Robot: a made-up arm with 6 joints.
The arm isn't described. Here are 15 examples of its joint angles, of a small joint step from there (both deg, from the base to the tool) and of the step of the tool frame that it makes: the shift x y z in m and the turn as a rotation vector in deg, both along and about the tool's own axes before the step.
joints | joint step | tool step
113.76 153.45 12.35 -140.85 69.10 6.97 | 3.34 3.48 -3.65 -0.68 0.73 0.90 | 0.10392 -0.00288 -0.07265 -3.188 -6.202 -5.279
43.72 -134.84 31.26 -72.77 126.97 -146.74 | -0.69 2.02 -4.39 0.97 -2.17 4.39 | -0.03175 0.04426 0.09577 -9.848 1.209 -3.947
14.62 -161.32 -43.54 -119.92 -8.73 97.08 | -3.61 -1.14 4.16 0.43 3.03 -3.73 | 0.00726 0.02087 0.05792 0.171 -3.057 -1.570
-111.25 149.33 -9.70 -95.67 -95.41 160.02 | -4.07 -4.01 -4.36 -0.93 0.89 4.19 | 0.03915 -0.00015 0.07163 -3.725 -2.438 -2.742
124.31 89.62 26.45 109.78 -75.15 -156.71 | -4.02 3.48 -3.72 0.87 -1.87 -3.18 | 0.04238 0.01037 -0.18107 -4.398 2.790 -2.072
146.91 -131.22 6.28 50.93 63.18 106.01 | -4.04 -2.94 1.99 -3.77 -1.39 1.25 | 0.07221 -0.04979 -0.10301 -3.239 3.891 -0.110
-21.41 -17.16 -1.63 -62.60 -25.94 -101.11 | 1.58 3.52 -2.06 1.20 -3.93 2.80 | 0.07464 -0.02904 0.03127 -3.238 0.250 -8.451
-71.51 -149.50 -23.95 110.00 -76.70 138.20 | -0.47 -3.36 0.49 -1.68 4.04 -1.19 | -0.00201 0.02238 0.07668 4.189 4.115 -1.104
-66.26 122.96 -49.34 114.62 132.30 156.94 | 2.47 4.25 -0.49 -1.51 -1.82 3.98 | -0.03596 -0.03592 0.05598 0.616 -3.656 3.415
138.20 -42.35 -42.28 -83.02 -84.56 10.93 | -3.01 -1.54 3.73 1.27 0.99 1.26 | -0.01643 0.03538 0.04254 -6.243 -3.447 -3.202
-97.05 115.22 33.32 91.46 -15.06 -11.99 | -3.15 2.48 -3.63 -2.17 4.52 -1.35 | 0.04612 0.13853 -0.00184 7.297 -5.820 2.976
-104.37 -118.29 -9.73 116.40 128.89 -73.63 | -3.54 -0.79 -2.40 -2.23 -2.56 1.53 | 0.07065 -0.01451 -0.04558 -0.286 0.885 -0.169
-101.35 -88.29 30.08 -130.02 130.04 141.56 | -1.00 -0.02 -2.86 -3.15 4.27 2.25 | -0.00599 0.04819 -0.00472 -6.538 4.401 1.631
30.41 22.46 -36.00 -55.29 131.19 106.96 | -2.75 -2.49 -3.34 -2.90 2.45 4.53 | 0.00138 0.02860 -0.06285 -9.552 2.010 2.683
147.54 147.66 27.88 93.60 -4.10 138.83 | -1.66 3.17 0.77 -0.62 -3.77 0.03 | 0.07248 -0.04744 -0.01166 1.844 -2.311 -2.925
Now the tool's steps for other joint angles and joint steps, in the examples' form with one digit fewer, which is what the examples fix.
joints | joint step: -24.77 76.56 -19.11 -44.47 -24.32 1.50 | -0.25 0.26 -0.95 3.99 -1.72 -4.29
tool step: 0.0025 -0.0154 -0.0030 0.41 3.69 -0.12
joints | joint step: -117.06 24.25 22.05 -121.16 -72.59 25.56 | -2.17 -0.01 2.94 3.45 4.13 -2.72
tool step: -0.0166 -0.0002 0.0664 -2.65 -0.49 -4.59
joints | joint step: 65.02 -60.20 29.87 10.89 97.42 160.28 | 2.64 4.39 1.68 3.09 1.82 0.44
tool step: -0.0801 -0.0198 0.0804 0.28 -0.55 -0.69
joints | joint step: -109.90 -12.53 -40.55 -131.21 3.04 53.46 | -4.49 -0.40 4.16 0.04 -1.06 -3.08
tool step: 0.0204 0.0136 0.0646 6.50 -4.72 -0.48
